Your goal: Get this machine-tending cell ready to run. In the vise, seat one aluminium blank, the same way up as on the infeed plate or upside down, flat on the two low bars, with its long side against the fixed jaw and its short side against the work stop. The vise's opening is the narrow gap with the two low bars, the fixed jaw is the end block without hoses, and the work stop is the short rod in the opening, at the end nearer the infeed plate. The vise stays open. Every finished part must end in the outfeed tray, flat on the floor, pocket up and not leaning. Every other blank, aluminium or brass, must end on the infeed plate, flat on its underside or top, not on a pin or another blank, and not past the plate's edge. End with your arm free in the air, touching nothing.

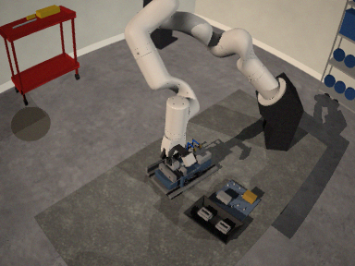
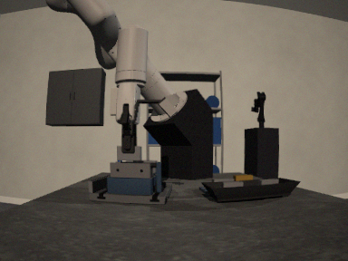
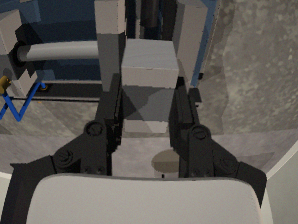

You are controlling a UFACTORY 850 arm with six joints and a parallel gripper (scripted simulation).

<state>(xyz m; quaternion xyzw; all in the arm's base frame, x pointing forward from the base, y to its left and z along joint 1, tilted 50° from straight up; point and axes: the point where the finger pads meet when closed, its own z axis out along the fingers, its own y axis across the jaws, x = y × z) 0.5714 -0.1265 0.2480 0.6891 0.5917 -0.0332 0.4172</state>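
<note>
My gripper is now 10 cm above the vise, 7 cm past it and 3 cm to the right of it. From my hand the other things lie so: brass blank (38 cm to the left, 12 cm below, 9 cm behind).
</note>
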